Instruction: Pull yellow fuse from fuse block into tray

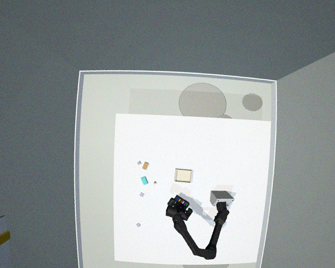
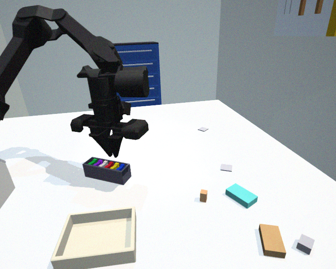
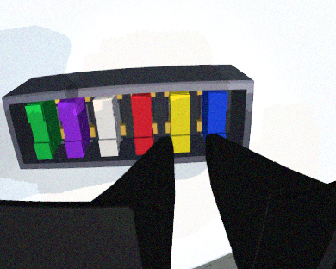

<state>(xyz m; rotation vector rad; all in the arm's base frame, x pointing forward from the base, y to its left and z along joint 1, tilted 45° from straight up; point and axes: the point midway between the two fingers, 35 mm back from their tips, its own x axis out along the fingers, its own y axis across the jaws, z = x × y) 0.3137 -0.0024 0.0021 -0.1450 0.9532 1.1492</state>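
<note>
The yellow fuse lies 40 mm below my gripper tip. Also, from my gripper tip: red fuse (40 mm below, 20 mm behind, 10 mm to the left); blue fuse (40 mm below, 10 mm to the right, 10 mm ahead); cream tray (200 mm to the right, 60 mm below, 40 mm behind).
</note>
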